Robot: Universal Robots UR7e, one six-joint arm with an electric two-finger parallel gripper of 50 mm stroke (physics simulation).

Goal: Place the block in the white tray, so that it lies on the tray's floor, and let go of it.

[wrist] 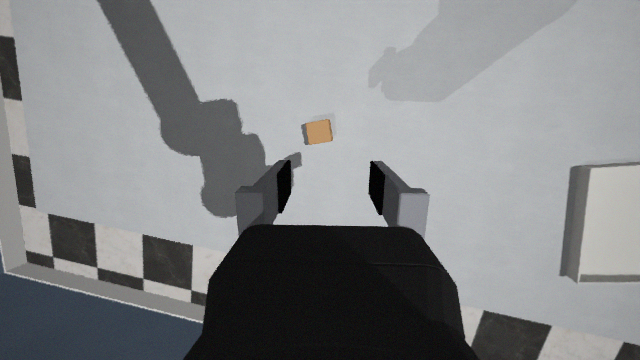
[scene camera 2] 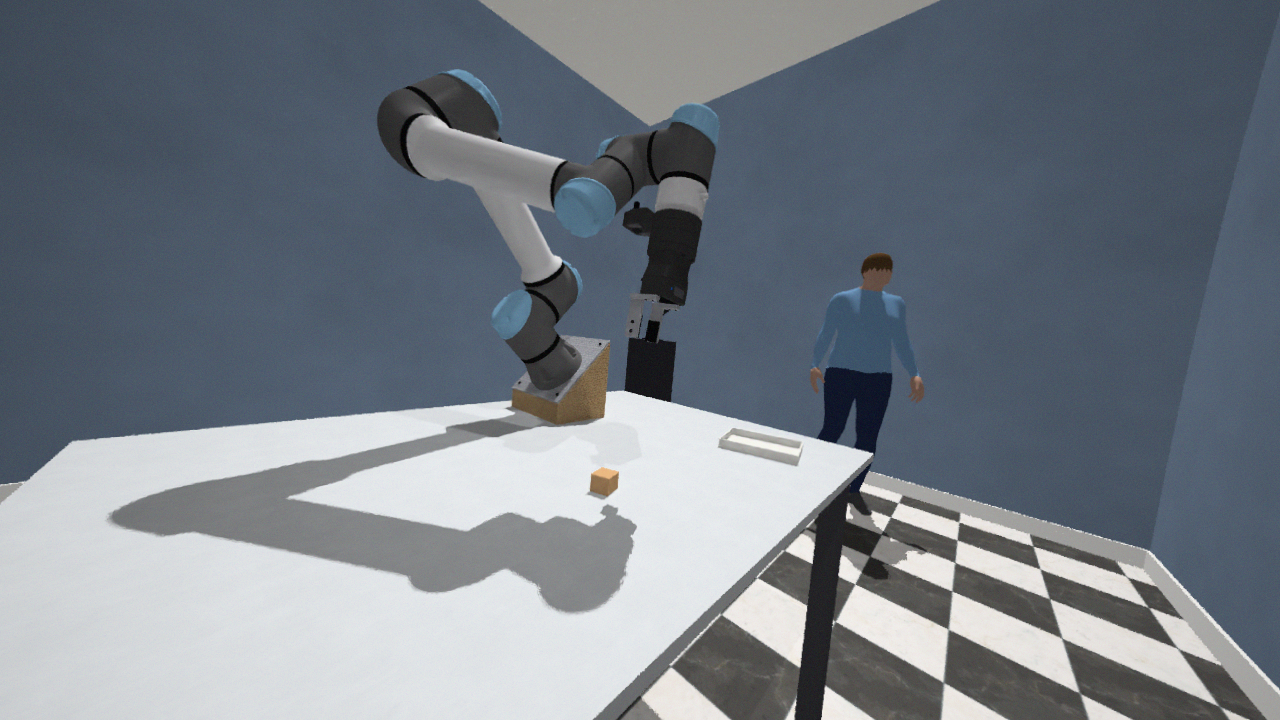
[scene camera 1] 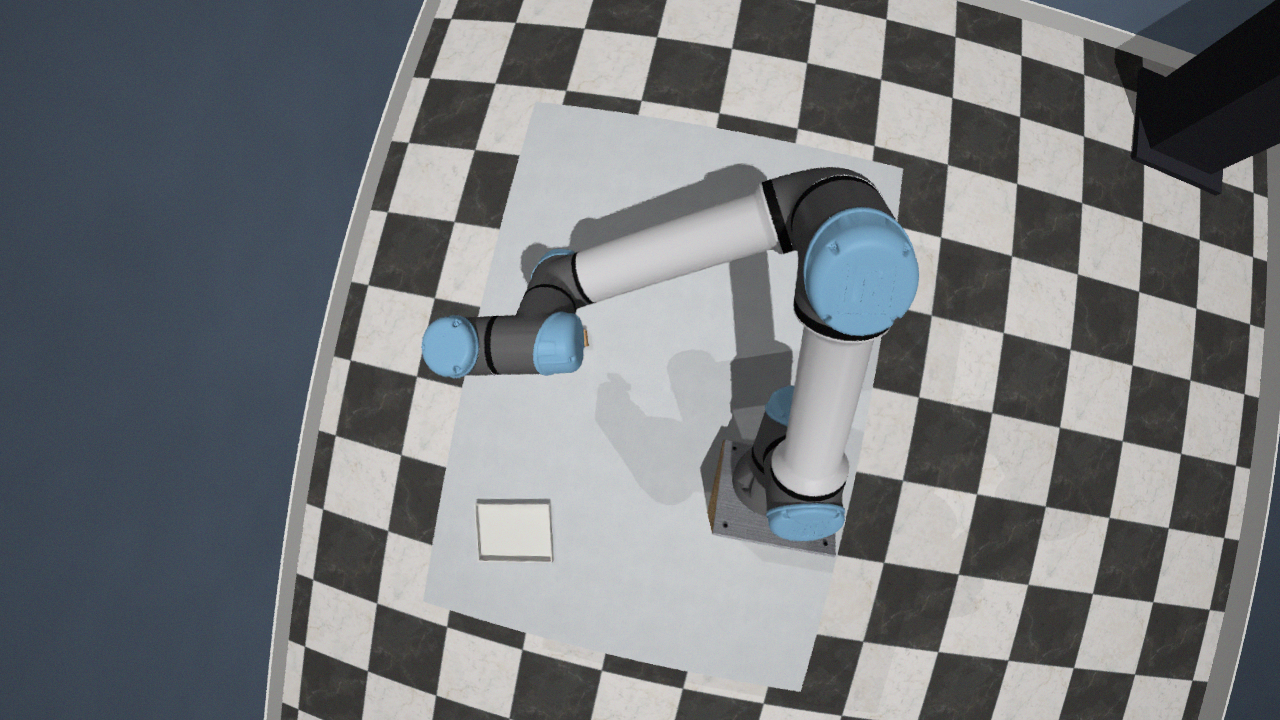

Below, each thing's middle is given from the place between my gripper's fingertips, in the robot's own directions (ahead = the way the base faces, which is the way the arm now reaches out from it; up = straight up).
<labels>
Right now my hand is 410 mm to the right of the white tray (scene camera 1: 506,532), 230 mm above it and 10 mm short of it.
</labels>
